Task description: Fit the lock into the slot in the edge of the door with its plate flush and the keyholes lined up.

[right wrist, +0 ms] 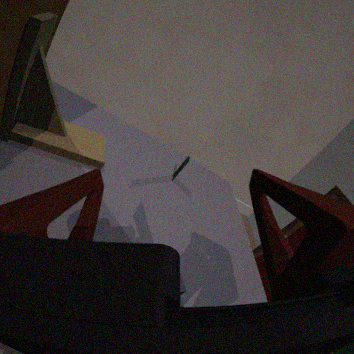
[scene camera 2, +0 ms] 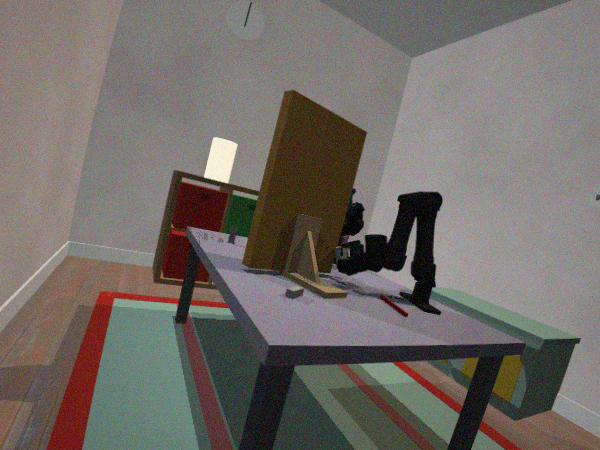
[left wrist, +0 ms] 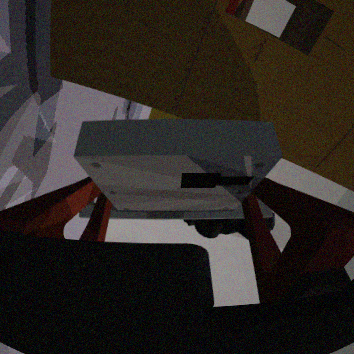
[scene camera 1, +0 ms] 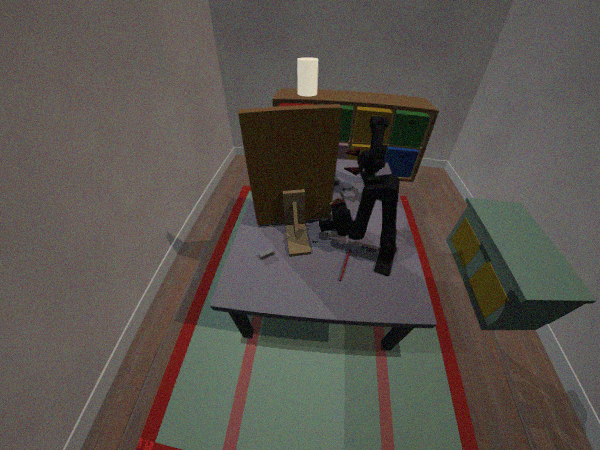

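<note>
The brown door stands upright on the table. My left gripper is low beside the door's right side in scene camera 1, shut on the grey lock. The lock's flat side with a dark keyhole-like opening shows between the fingers, apart from the door. A pale and dark rectangular patch shows on the door at the upper right of the left wrist view; I cannot tell if it is the slot. My right gripper is open and empty, raised above the table.
A wooden stand foot props the door. A small grey block and a red stick lie on the table. A shelf unit stands behind the table.
</note>
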